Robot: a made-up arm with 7 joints. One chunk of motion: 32 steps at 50 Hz.
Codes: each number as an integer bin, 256 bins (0 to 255) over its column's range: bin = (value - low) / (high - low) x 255, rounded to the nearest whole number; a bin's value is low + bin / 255 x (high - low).
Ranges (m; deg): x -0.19..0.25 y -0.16..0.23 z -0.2..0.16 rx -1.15..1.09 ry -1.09..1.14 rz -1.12..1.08
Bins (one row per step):
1: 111 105 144 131 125 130
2: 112 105 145 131 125 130
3: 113 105 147 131 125 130
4: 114 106 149 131 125 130
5: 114 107 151 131 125 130
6: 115 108 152 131 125 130
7: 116 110 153 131 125 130
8: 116 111 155 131 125 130
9: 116 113 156 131 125 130
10: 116 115 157 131 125 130
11: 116 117 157 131 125 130
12: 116 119 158 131 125 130
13: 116 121 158 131 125 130
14: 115 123 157 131 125 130
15: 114 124 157 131 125 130
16: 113 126 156 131 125 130
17: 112 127 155 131 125 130
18: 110 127 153 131 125 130
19: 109 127 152 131 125 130
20: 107 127 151 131 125 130
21: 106 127 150 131 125 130
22: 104 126 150 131 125 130
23: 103 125 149 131 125 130
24: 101 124 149 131 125 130
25: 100 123 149 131 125 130
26: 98 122 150 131 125 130
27: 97 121 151 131 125 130
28: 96 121 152 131 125 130
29: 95 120 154 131 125 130
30: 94 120 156 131 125 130
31: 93 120 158 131 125 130
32: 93 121 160 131 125 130
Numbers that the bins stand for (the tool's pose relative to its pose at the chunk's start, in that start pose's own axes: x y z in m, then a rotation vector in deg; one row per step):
1: 0.0015 0.0006 0.0033 0.00 0.00 0.00
2: 0.0033 0.0006 0.0047 0.00 0.00 0.00
3: 0.0050 0.0006 0.0075 0.00 0.00 0.00
4: 0.0067 0.0021 0.0104 0.00 0.00 0.00
5: 0.0067 0.0036 0.0132 0.00 0.00 0.00
6: 0.0084 0.0052 0.0146 0.00 0.00 0.00
7: 0.0102 0.0082 0.0160 0.00 0.00 0.00
8: 0.0102 0.0098 0.0188 0.00 0.00 0.00
9: 0.0102 0.0128 0.0202 0.00 0.00 0.00
10: 0.0102 0.0159 0.0216 0.00 0.00 0.00
11: 0.0102 0.0189 0.0216 0.00 0.00 0.00
12: 0.0102 0.0220 0.0231 0.00 0.00 0.00
13: 0.0102 0.0251 0.0231 0.00 0.00 0.00
14: 0.0084 0.0281 0.0216 0.00 0.00 0.00
15: 0.0067 0.0296 0.0216 0.00 0.00 0.00
16: 0.0050 0.0327 0.0202 0.00 0.00 0.00
17: 0.0033 0.0342 0.0188 0.00 0.00 0.00
18: -0.0002 0.0342 0.0160 0.00 0.00 0.00
19: -0.0019 0.0342 0.0146 0.00 0.00 0.00
20: -0.0054 0.0342 0.0132 0.00 0.00 0.00
21: -0.0071 0.0342 0.0118 0.00 0.00 0.00
22: -0.0105 0.0327 0.0118 0.00 0.00 0.00
23: -0.0123 0.0312 0.0104 0.00 0.00 0.00
24: -0.0157 0.0296 0.0104 0.00 0.00 0.00
25: -0.0175 0.0281 0.0104 0.00 0.00 0.00
26: -0.0209 0.0266 0.0118 0.00 0.00 0.00
27: -0.0226 0.0251 0.0132 0.00 0.00 0.00
28: -0.0244 0.0251 0.0146 0.00 0.00 0.00
29: -0.0261 0.0235 0.0174 0.00 0.00 0.00
30: -0.0278 0.0235 0.0202 0.00 0.00 0.00
31: -0.0295 0.0235 0.0231 0.00 0.00 0.00
32: -0.0295 0.0251 0.0259 0.00 0.00 0.00

